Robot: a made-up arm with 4 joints.
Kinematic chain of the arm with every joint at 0, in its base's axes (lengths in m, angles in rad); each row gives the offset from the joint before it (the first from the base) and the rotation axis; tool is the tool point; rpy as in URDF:
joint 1: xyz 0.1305 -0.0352 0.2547 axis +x
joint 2: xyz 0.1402 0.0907 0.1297 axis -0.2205 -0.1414 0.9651
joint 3: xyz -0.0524 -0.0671 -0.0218 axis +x
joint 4: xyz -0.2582 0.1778 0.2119 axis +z
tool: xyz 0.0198 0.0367 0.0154 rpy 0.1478 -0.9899 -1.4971
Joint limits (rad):
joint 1: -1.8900..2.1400
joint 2: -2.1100..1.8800
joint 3: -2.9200..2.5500
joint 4: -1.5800..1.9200
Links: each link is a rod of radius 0.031 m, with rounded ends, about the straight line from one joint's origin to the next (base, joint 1, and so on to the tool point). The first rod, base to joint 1, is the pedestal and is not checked.
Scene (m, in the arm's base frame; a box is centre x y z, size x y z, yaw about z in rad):
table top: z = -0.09
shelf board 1: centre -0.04 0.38 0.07 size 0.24 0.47 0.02 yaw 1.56
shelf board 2: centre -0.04 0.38 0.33 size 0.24 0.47 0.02 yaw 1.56
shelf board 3: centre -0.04 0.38 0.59 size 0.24 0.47 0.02 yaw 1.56
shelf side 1: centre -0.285 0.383 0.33 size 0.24 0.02 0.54 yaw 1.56
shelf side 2: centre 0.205 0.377 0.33 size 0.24 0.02 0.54 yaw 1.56
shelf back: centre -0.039 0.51 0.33 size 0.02 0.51 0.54 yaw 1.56
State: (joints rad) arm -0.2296 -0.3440 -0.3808 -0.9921
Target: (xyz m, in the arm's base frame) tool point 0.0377 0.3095 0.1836
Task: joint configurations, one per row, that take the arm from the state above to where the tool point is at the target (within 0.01 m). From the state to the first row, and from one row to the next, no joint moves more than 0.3 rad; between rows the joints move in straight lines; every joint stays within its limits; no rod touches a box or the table.
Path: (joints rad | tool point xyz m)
1: -0.0947 -0.1110 -0.5212 -0.9424 | 0.0262 0.3056 0.4464
2: 0.0401 0.1220 -0.6616 -0.8928 | -0.0235 0.2354 0.4287
3: 0.1750 0.3550 -0.8020 -0.8431 | -0.0590 0.1562 0.3924
4: 0.1494 0.6000 -1.0678 -0.6932 | -0.0680 0.0824 0.2765
5: 0.1237 0.8451 -1.3336 -0.5432 | -0.0301 -0.0206 0.1758
6: 0.0981 1.0902 -1.5994 -0.3933 | 0.0611 -0.1286 0.1063
7: 0.0067 0.8389 -1.5082 -0.5278 | -0.0031 -0.0523 0.1367
8: -0.0847 0.5876 -1.4171 -0.6622 | -0.0370 0.0394 0.1617
9: -0.1760 0.3363 -1.3259 -0.7967 | -0.0397 0.1367 0.1779
10: -0.2674 0.0850 -1.2347 -0.9312 | -0.0132 0.2295 0.1846
11: -0.3588 -0.1663 -1.1435 -1.0657 | 0.0377 0.3095 0.1836

